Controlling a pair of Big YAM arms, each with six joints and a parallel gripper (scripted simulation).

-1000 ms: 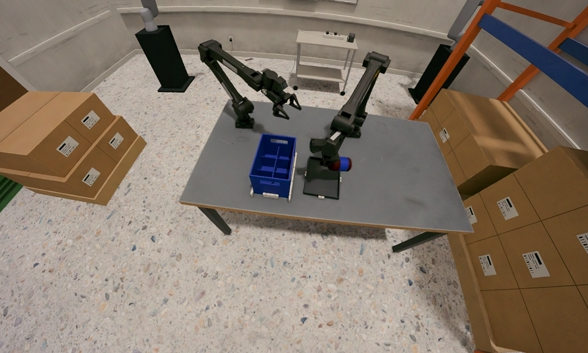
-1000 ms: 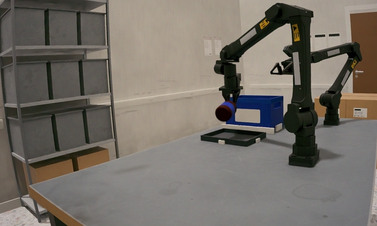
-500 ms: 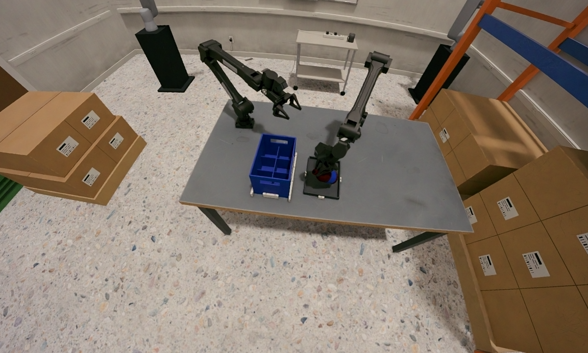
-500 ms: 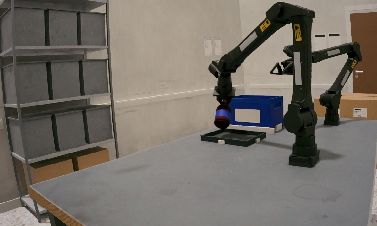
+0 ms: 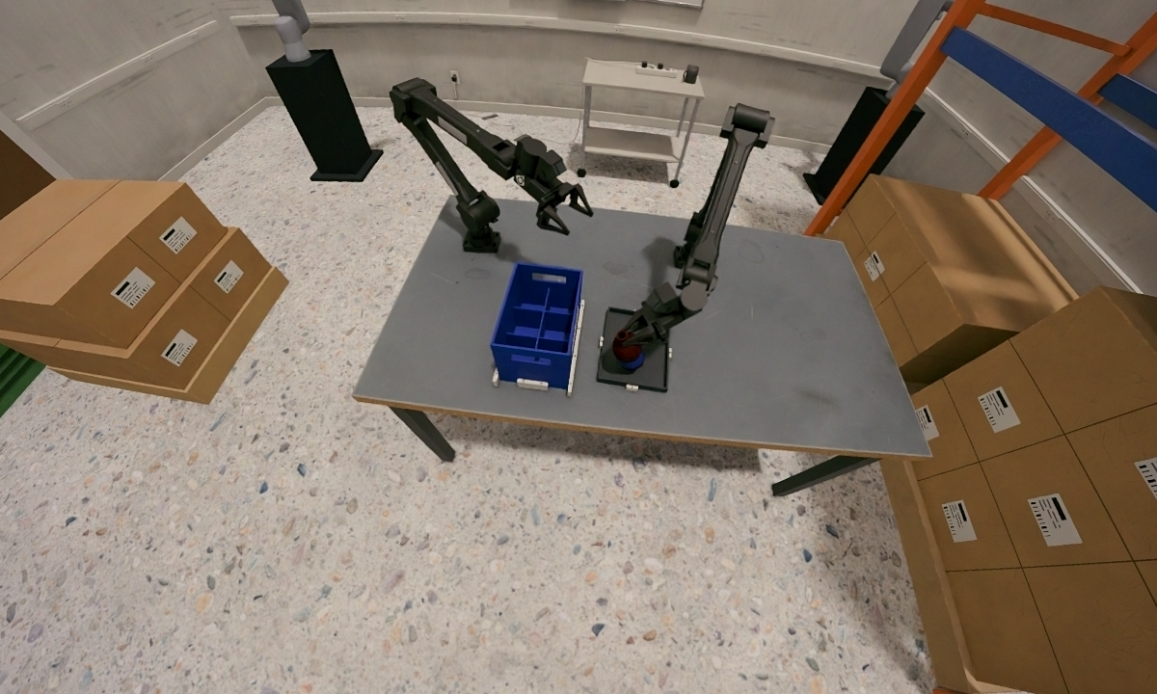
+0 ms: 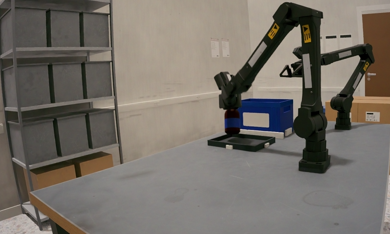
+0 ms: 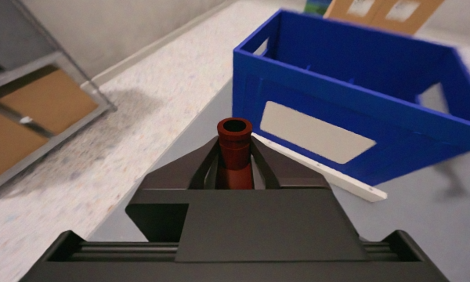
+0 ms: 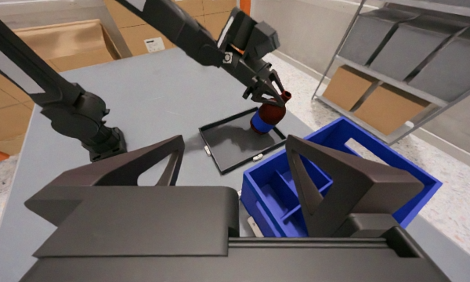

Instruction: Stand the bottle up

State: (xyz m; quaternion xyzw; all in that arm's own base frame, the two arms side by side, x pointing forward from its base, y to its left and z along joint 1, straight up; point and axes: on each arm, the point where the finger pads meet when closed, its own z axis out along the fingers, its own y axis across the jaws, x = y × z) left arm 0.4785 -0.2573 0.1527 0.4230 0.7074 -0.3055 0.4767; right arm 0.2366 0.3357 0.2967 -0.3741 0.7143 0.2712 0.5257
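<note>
Now: the bottle 10 mm behind my left hand, 20 mm to the left of it and 50 mm below it. Round my left hand: blue crate: 80 mm behind, 210 mm to the right, 80 mm below; then black tray: 80 mm behind, 60 mm to the left, 150 mm below.
</note>
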